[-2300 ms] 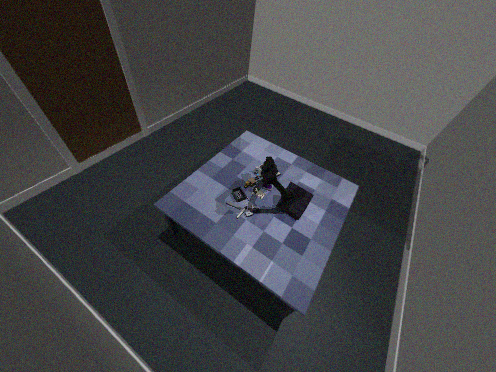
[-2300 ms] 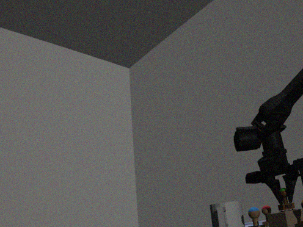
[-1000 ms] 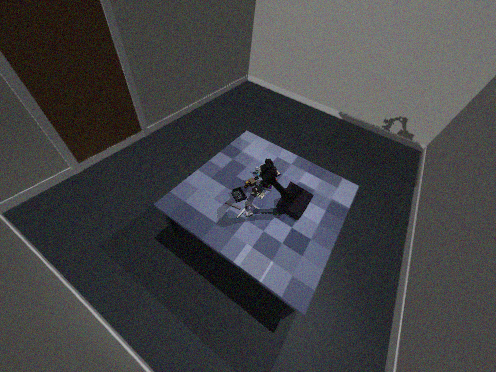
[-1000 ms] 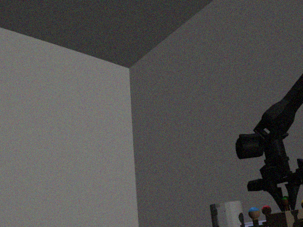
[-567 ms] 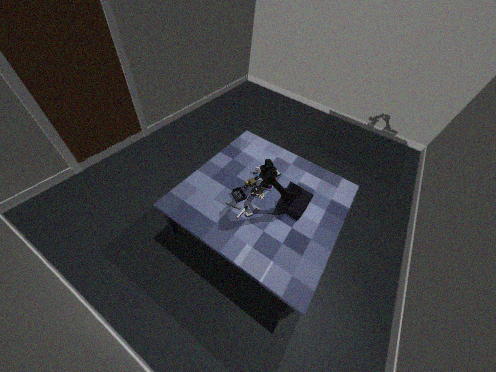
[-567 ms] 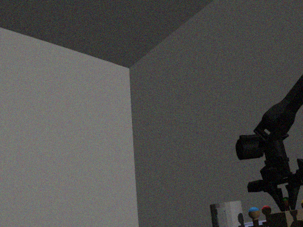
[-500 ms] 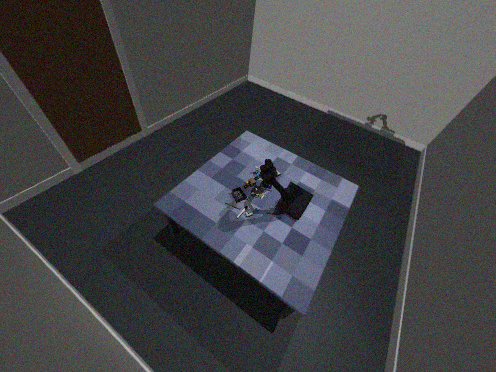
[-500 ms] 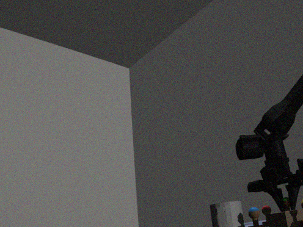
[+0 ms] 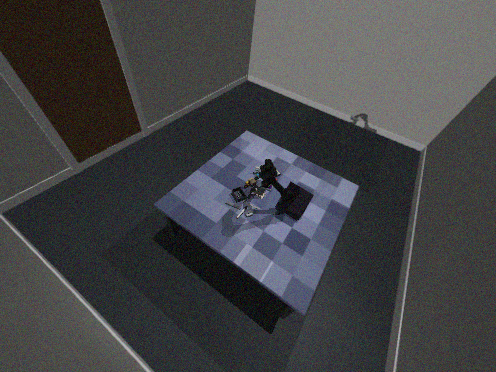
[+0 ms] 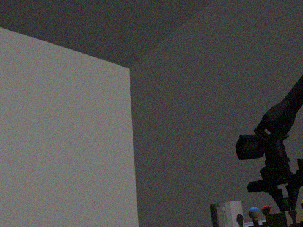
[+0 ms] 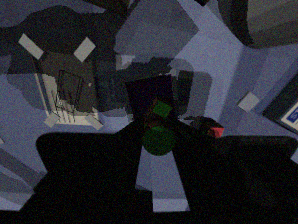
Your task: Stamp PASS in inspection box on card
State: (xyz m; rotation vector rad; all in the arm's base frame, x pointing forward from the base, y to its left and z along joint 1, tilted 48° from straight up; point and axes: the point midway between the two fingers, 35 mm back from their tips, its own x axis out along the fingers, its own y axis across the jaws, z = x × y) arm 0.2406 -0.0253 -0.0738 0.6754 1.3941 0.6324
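Now: the green-knobbed stamp right at my gripper tip. From my gripper tip the other things lie so: ink pad (30 mm below); then card (110 mm to the left, 40 mm below, 20 mm ahead); then red-knobbed stamp (80 mm to the right, 30 mm behind, 20 mm below).
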